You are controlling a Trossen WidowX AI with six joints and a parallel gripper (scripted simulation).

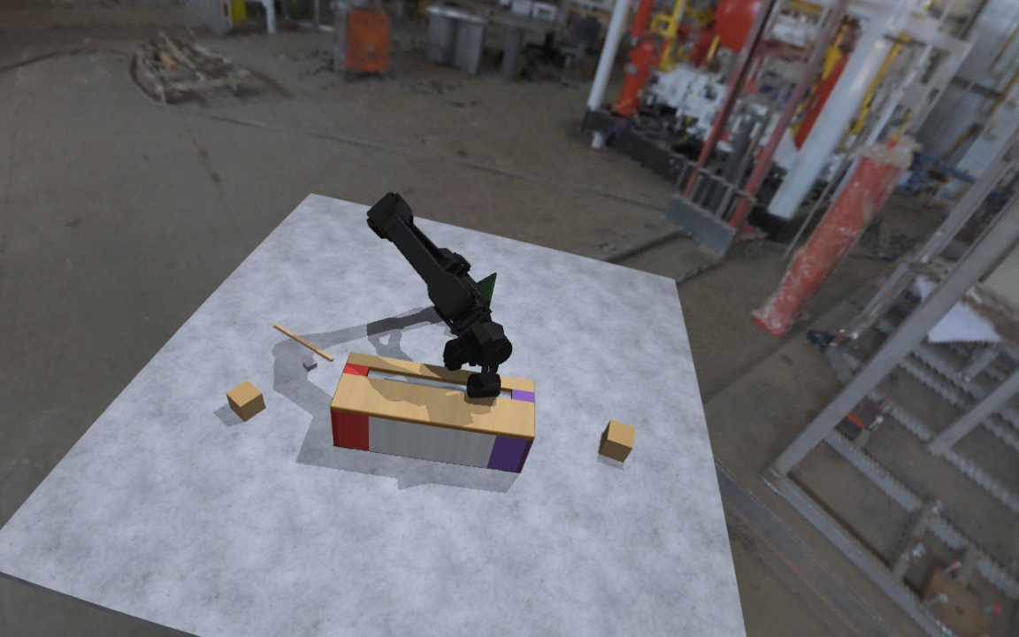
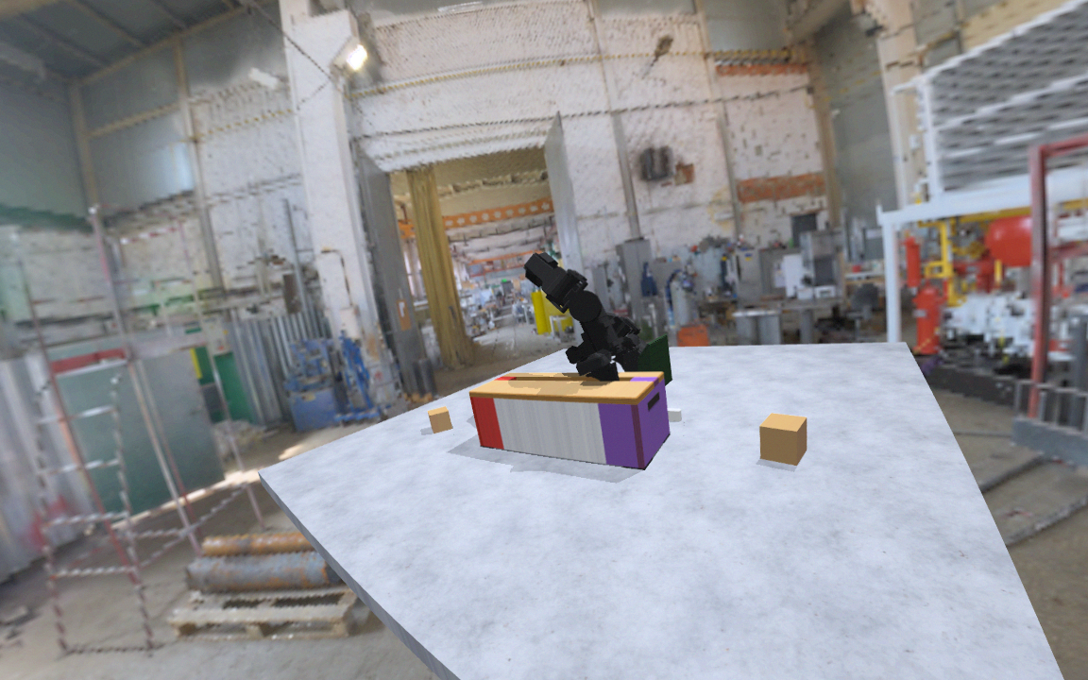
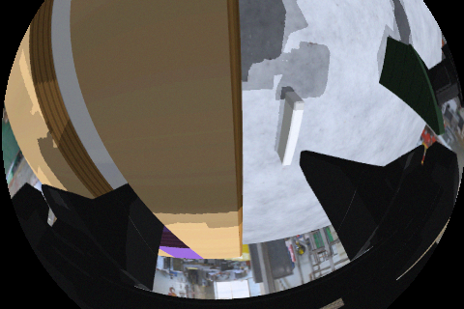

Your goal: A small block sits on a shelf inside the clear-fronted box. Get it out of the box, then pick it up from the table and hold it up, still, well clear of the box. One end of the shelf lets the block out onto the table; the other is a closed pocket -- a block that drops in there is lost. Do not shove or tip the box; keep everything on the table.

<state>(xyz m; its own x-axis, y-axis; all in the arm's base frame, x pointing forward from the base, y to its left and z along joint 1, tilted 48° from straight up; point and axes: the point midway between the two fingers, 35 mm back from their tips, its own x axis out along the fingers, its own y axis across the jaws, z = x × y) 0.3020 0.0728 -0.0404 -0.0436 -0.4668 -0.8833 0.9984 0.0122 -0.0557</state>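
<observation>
Right now the green block is 50 mm ahead of my gripper tip, 20 mm to the left of it and 10 mm below it. The rest, counted from my gripper tip: thin wooden stick (460 mm to the right, 90 mm behind, 80 mm below); small grey piece (420 mm to the right, 80 mm below, 30 mm behind); tan cube (500 mm to the right, 120 mm ahead, 60 mm below).
</observation>
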